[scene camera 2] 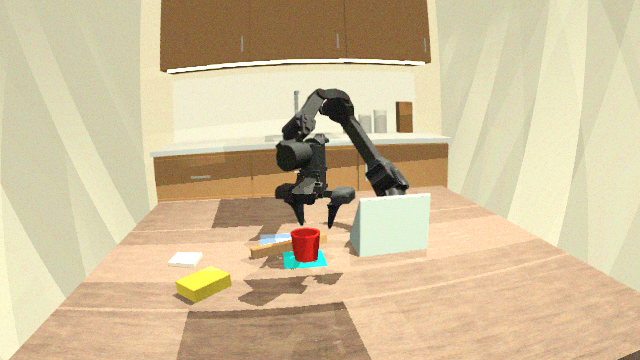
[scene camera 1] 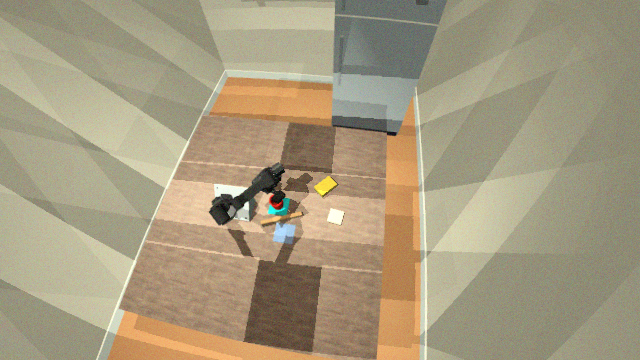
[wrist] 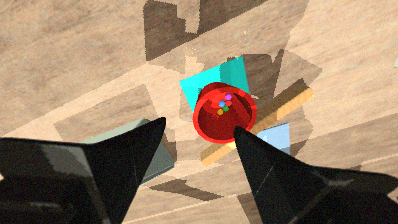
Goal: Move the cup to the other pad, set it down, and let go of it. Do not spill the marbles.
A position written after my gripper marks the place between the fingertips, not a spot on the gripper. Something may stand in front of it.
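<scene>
Red cup (scene camera 2: 305, 242) (wrist: 215, 128). Yellow block (scene camera 2: 202, 284); out of frame in the wrist view. Cyan pad (wrist: 233, 73). My gripper (scene camera 2: 315, 227) (wrist: 200, 125): open, holding nothing.
</scene>
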